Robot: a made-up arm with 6 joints. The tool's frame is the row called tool.
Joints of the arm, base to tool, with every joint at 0 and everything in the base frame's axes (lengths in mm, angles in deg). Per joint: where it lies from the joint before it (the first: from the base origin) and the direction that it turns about. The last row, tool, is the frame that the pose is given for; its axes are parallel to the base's.
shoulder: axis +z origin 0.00 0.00 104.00
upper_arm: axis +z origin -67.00 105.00 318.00
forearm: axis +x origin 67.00 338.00 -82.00
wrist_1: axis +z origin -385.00 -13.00 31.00
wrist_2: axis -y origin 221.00 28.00 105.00
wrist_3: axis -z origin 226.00 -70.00 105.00
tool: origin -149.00 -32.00 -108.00
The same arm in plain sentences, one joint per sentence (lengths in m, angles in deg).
The arm has six revolute joints in a row. What follows holds with every joint at zero, and every direction is one of the base frame's.
The first joint lies 0.104 m along +z from the base frame's origin and turns about +z.
The second joint lies 0.067 m along -x and 0.105 m along +y and 0.318 m along +z from the first joint and turns about +z.
The third joint lies 0.067 m along +x and 0.338 m along +y and 0.082 m along -z from the second joint and turns about +x.
The fourth joint lies 0.385 m along -x and 0.013 m along -y and 0.031 m along +z from the third joint and turns about +z.
The fifth joint lies 0.221 m along +x and 0.028 m along +y and 0.105 m along +z from the fourth joint and turns about -y.
The sixth joint lies 0.226 m along +x and 0.07 m along -y and 0.105 m along +z from the fifth joint and turns about -z.
The tool frame, which is the frame that the pose is given for, lies 0.149 m along -x and 0.032 m along -y and 0.108 m along -z from the sixth joint; its axes are parallel to the base frame's.

